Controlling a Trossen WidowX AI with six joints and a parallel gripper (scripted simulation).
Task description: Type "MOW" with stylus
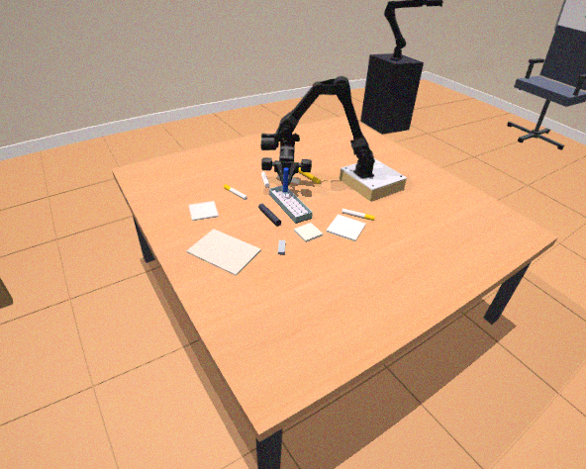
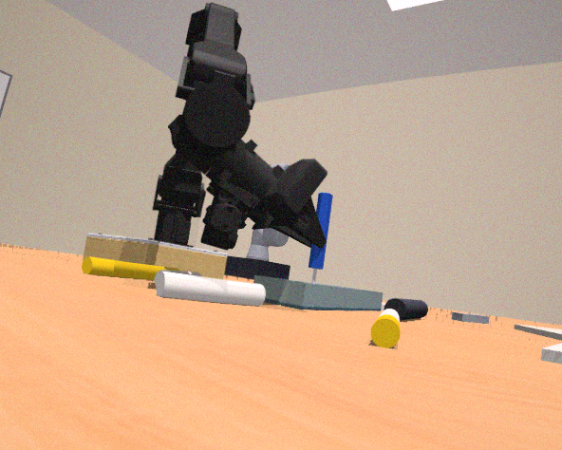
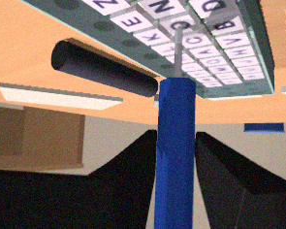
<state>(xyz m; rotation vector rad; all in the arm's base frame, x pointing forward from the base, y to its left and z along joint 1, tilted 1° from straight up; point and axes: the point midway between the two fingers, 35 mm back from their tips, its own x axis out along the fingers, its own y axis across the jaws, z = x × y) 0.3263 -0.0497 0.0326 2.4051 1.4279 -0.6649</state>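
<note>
Now: the black cylinder 100 mm ahead of my gripper tip, 70 mm to the left of it and 60 mm below it. The rest, counted from my gripper tip: blue stylus 20 mm below; small grey block 240 mm to the left, 130 mm ahead, 70 mm below; yellow marker 170 mm behind, 130 mm to the right, 60 mm below.
</note>
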